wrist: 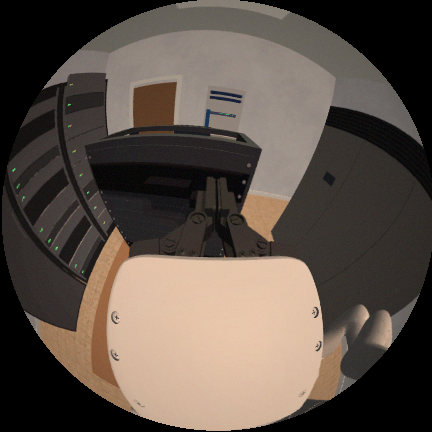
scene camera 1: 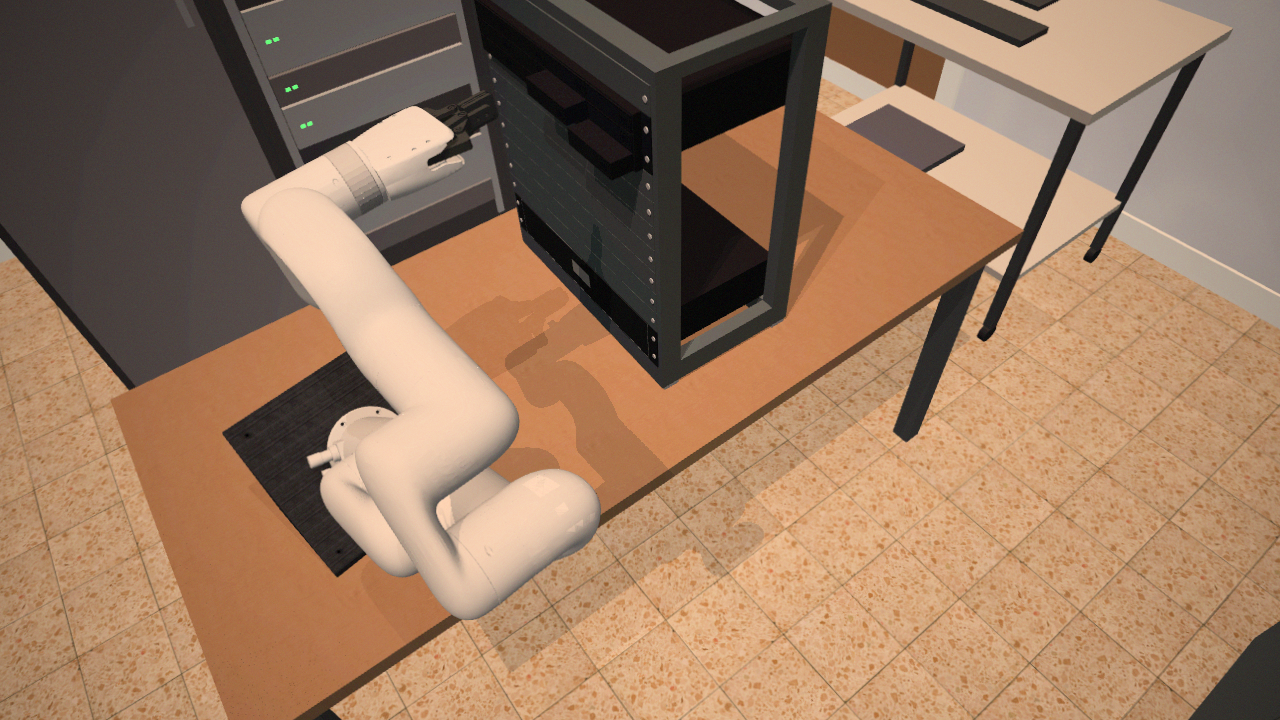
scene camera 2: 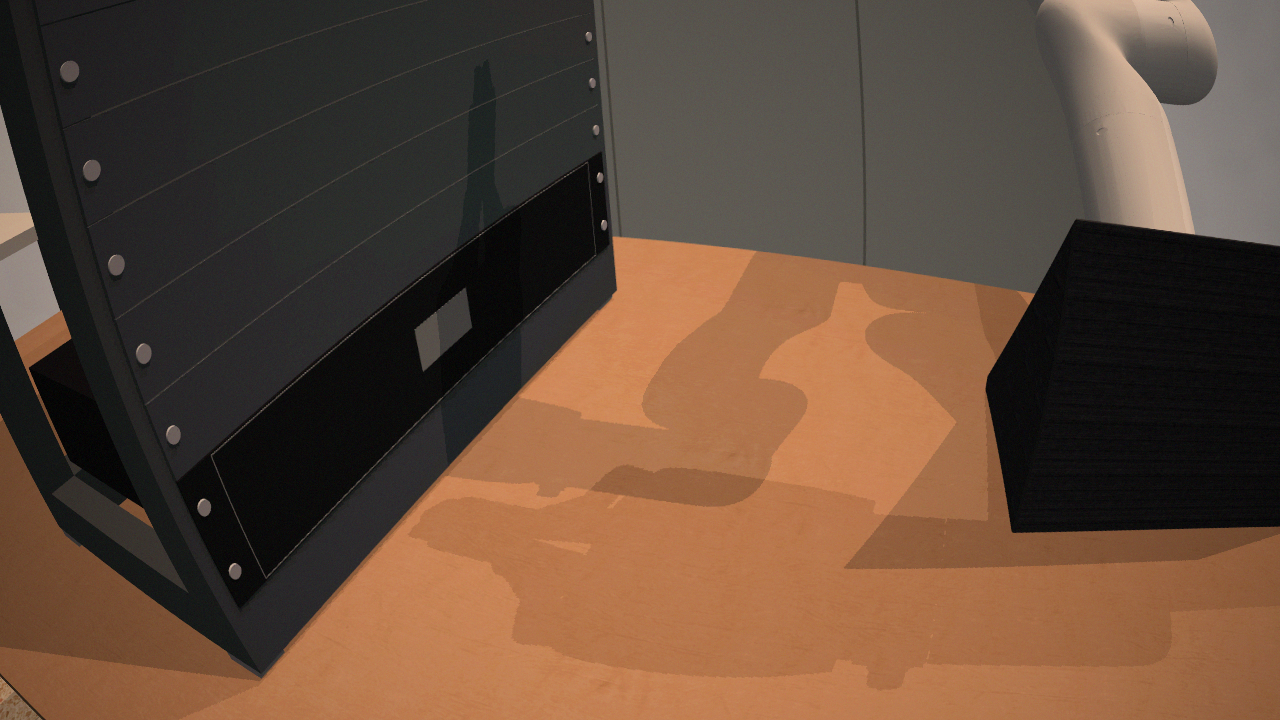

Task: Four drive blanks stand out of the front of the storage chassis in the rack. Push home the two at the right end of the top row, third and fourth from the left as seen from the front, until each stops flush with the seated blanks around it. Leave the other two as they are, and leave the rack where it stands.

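Places are measured from the arm's base along level axes (x back, y right, z up), in centimetres.
Where they show: gripper, fingertip midpoint: (wrist: 214, 189) (scene camera 1: 492, 102); arm's base, link origin: (scene camera 2: 1153, 328).
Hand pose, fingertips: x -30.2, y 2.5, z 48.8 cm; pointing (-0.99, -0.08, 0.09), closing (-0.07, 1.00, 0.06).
Observation:
Things, the pixels of their centre, and the offset from my fingertips. "spot": a spot on its surface instead. Level surfaces: height alone.
- dark storage chassis, surface spot: (wrist: 120, 175) spot: dx -15.8, dy -25.8, dz -8.4 cm
- drive blank, body centre: (scene camera 1: 581, 87) (wrist: 173, 177) dx -18.3, dy -10.8, dz -9.4 cm
- wooden table, surface height: dz -59.5 cm
The rack (scene camera 1: 666, 268) (scene camera 2: 268, 631) (wrist: 170, 154) stands upright on the table. In its upper part the dark storage chassis (wrist: 120, 175) shows. One drive blank (scene camera 1: 556, 94) (wrist: 169, 181) stands out of the top row. Another blank (scene camera 1: 606, 150) stands out lower and farther right. No blank visibly juts at the top row's right end, but it is too dark to tell whether all there are exactly flush. My gripper (scene camera 1: 489, 101) (wrist: 214, 189) is shut and empty, a little away from the rack front; its fingers hide part of the chassis in the wrist view. The chassis does not show in scene camera 2.
The wooden table (scene camera 1: 850, 268) (scene camera 2: 716, 608) bears the rack and my arm (scene camera 1: 358, 295) on its dark base plate (scene camera 1: 277, 483). A tall rack with green lights (scene camera 1: 375, 53) (wrist: 85, 115) stands to the left. A side table (scene camera 1: 1100, 71) stands behind. A black block (scene camera 2: 1154, 385) shows at right.

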